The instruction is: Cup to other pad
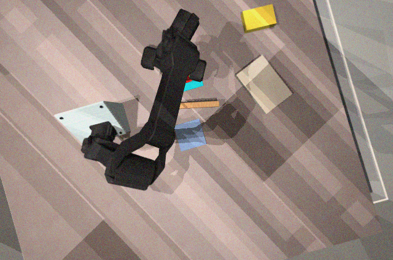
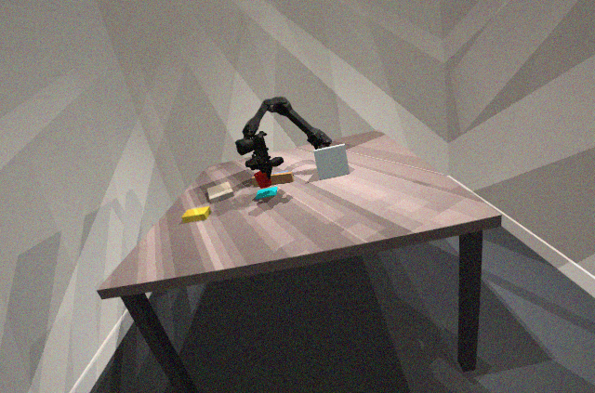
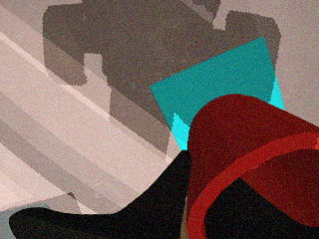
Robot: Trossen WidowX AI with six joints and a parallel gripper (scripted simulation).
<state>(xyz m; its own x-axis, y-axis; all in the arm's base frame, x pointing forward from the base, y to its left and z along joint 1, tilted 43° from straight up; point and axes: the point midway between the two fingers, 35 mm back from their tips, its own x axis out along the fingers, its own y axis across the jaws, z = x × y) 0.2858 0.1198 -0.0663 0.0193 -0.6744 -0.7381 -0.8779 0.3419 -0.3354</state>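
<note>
Now: gripper tip 3 cm short of the cyan pad, 1 cm to the left of it and 8 cm above it. From my gripper tip the other things lie so: blue pad: 2 cm behind, 23 cm to the right, 8 cm below; then orange bar: 1 cm ahead, 12 cm to the right, 6 cm below; then red cup: 3 cm ahead, 2 cm to the right.
</note>
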